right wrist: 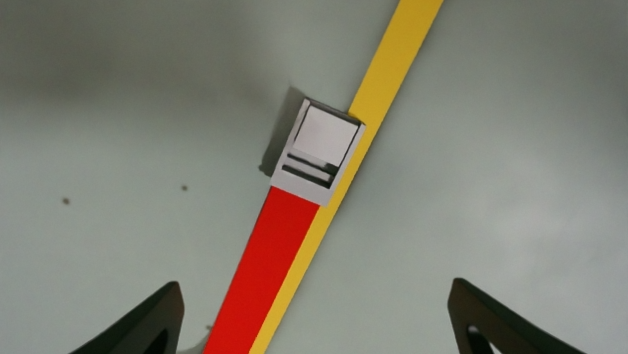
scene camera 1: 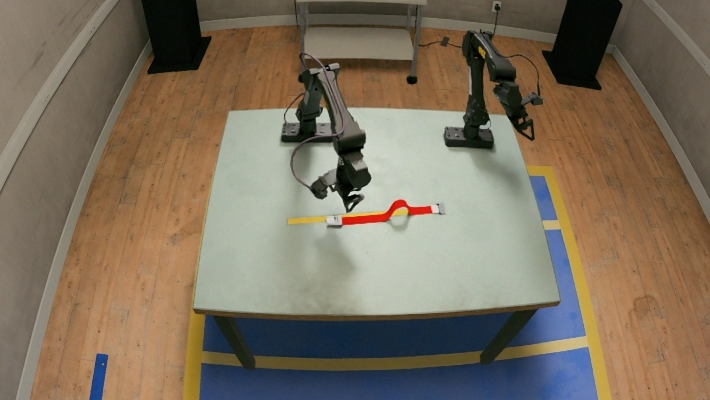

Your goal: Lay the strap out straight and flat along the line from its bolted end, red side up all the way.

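The red strap point(scene camera 1: 367, 219) point(right wrist: 260, 265) lies red side up, with a raised hump point(scene camera 1: 399, 203) right of its middle in scene camera 1. Its bolted end point(scene camera 1: 440, 208) is at the right. Its silver buckle point(scene camera 1: 334, 220) point(right wrist: 325, 135) is at the left end, on the table and partly over the yellow line point(scene camera 1: 306, 221) point(right wrist: 395, 60). The strap lies slightly to one side of the line there. My right gripper point(scene camera 1: 354, 206) point(right wrist: 317, 292) is open and empty above the strap near the buckle. My left gripper point(scene camera 1: 529, 136) is open and empty beyond the table's right edge.
The pale green table point(scene camera 1: 425, 270) carries both arm bases point(scene camera 1: 306, 133) point(scene camera 1: 469, 138) near its far edge. A grey cart point(scene camera 1: 357, 42) stands behind the table. Black stands point(scene camera 1: 172, 32) point(scene camera 1: 582, 40) are at the back left and back right.
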